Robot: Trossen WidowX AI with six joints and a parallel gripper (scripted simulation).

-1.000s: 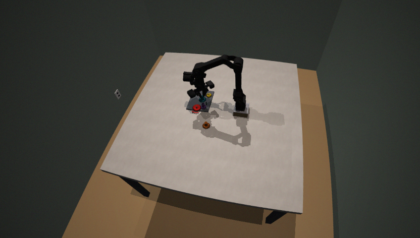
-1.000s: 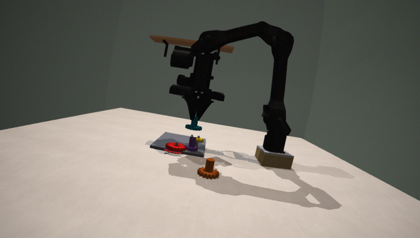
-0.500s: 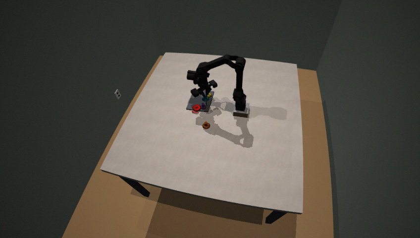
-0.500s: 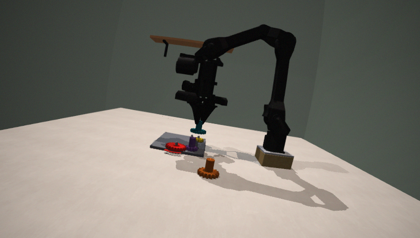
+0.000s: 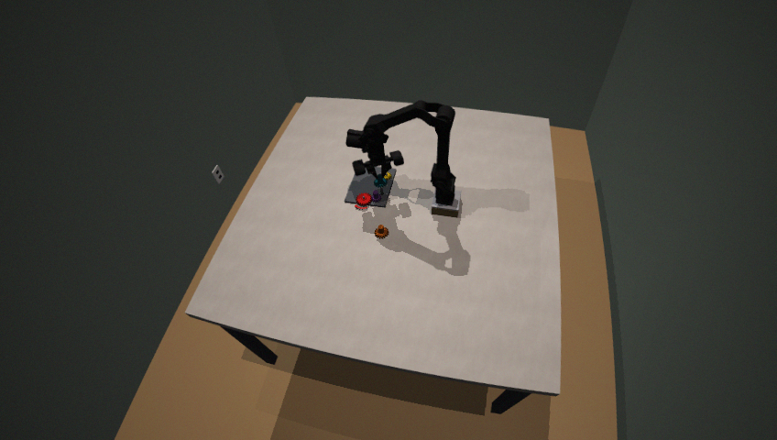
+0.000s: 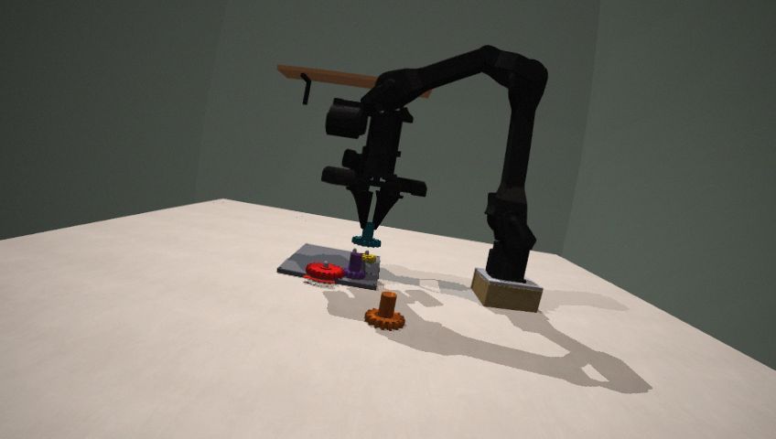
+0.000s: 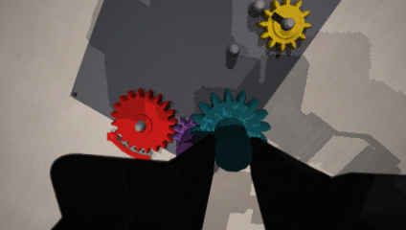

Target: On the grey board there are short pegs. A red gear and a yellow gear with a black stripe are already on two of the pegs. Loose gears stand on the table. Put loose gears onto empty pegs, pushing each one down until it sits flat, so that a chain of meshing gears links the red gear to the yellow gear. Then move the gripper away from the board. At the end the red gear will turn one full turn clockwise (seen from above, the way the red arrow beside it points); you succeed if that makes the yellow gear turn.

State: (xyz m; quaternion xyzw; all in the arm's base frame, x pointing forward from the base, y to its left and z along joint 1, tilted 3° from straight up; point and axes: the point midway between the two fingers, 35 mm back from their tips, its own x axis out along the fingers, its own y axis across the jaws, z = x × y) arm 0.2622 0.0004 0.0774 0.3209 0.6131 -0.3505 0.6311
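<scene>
My gripper tip is 10 mm short of the purple gear, 40 mm to the right of it and 60 mm above it. Round my gripper tip: red gear (50 mm ahead, 60 mm to the left, 70 mm below); then red arrow (60 mm ahead, 100 mm to the left, 80 mm below); then teal gear (10 mm below).
</scene>
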